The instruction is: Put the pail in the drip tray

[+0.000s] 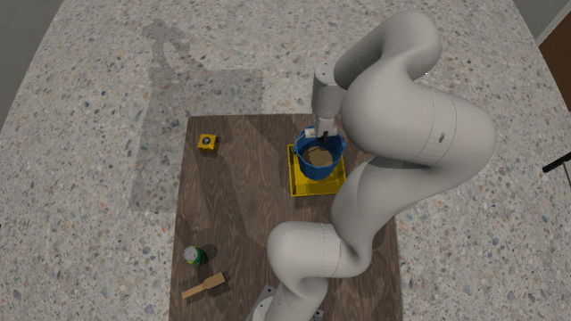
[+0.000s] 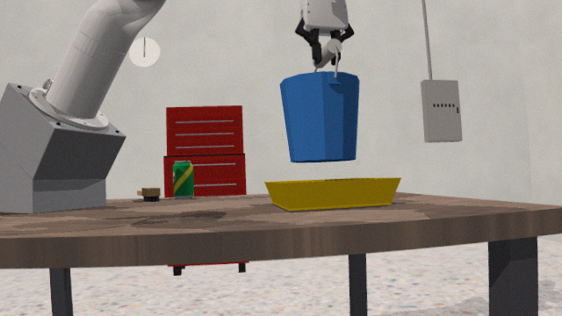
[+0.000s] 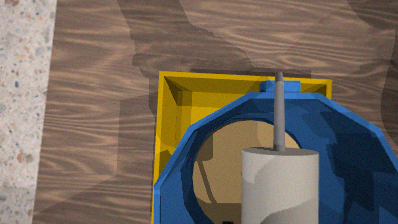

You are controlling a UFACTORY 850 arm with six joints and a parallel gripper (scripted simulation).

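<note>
Right now my hand is 90 mm above the blue pail and 10 mm past it. Round my hand: yellow drip tray: 310 mm below, 20 mm behind; then pail handle: 30 mm below, 10 mm behind.
</note>
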